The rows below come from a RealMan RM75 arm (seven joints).
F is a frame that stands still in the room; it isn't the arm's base.
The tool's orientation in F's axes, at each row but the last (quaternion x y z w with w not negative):
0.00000, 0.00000, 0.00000, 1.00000
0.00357, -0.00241, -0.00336, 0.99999
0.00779, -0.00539, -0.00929, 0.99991
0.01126, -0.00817, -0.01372, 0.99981
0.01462, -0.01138, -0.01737, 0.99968
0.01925, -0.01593, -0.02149, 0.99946
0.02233, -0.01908, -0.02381, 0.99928
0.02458, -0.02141, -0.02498, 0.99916
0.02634, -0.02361, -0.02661, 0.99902
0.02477, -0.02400, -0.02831, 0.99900
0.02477, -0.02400, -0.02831, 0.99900
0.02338, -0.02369, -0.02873, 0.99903
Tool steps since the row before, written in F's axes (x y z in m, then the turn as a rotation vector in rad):
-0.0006, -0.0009, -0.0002, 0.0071, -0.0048, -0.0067
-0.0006, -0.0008, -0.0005, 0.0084, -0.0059, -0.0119
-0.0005, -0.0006, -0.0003, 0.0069, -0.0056, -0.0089
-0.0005, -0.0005, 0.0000, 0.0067, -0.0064, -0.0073
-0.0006, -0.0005, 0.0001, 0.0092, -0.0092, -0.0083
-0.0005, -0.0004, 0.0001, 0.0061, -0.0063, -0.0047
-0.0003, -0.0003, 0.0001, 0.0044, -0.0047, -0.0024
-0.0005, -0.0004, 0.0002, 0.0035, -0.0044, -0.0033
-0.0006, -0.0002, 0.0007, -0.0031, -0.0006, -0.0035
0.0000, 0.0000, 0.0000, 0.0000, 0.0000, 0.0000
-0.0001, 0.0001, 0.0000, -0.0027, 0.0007, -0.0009
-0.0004, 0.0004, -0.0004, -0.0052, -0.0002, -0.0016
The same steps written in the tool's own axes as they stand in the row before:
-0.0006, -0.0009, -0.0002, 0.0071, -0.0048, -0.0067
-0.0006, -0.0008, -0.0005, 0.0084, -0.0059, -0.0119
-0.0005, -0.0006, -0.0003, 0.0069, -0.0056, -0.0089
-0.0005, -0.0005, 0.0000, 0.0068, -0.0064, -0.0073
-0.0006, -0.0005, 0.0001, 0.0093, -0.0091, -0.0082
-0.0005, -0.0004, 0.0001, 0.0062, -0.0062, -0.0047
-0.0003, -0.0003, 0.0001, 0.0045, -0.0046, -0.0024
-0.0005, -0.0004, 0.0002, 0.0036, -0.0044, -0.0032
-0.0006, -0.0002, 0.0007, -0.0032, -0.0009, -0.0033
0.0000, 0.0000, 0.0000, 0.0000, 0.0000, 0.0000
-0.0001, 0.0001, 0.0000, -0.0028, 0.0005, -0.0008
-0.0004, 0.0004, -0.0004, -0.0052, -0.0006, -0.0013

